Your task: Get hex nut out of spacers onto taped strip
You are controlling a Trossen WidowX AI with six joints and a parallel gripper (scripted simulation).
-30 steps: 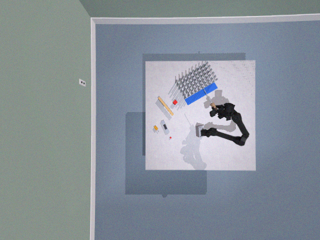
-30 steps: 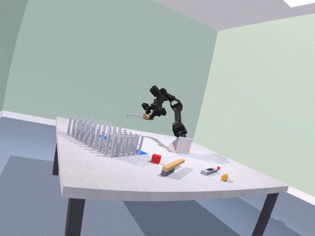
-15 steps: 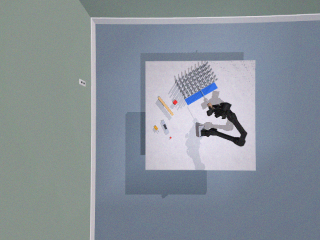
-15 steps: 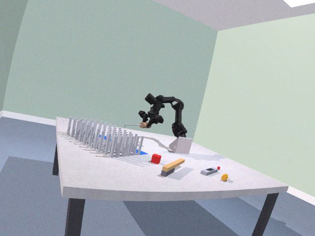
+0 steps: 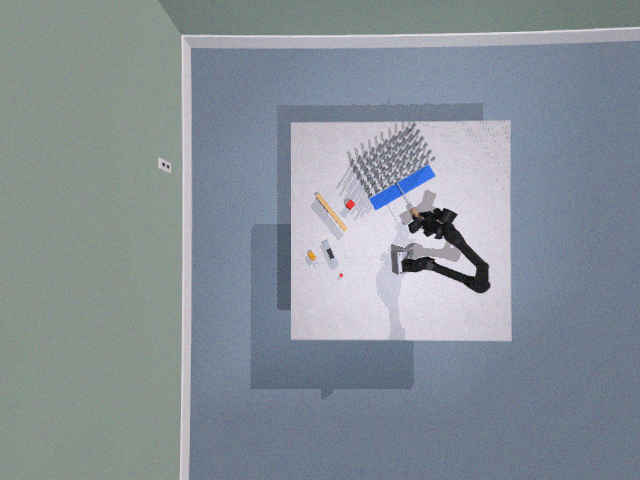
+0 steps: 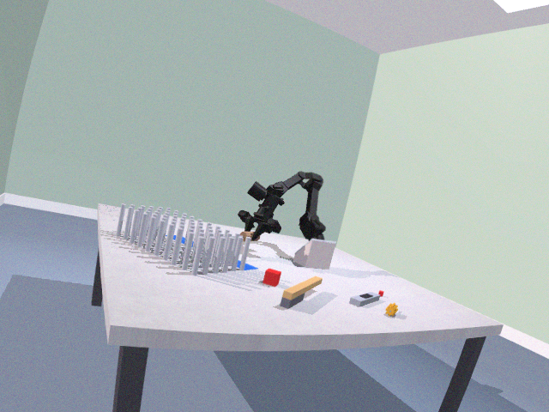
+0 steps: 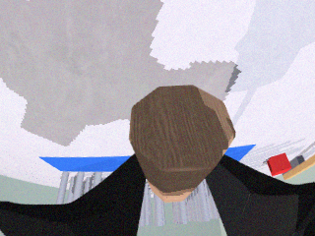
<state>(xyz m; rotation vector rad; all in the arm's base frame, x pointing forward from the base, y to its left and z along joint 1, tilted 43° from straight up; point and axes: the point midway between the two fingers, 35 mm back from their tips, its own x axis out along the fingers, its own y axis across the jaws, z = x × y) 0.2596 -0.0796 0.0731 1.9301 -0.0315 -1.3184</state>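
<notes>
Now: the blue taped strip 18 cm ahead of my gripper tip, 3 cm to the left of it and 6 cm below it. Round my gripper tip: tiny red piece (30 cm behind, 46 cm to the left, 5 cm below); then yellow part (17 cm behind, 61 cm to the left, 4 cm below); then wire hook tool (9 cm ahead, 4 cm to the left).
</notes>
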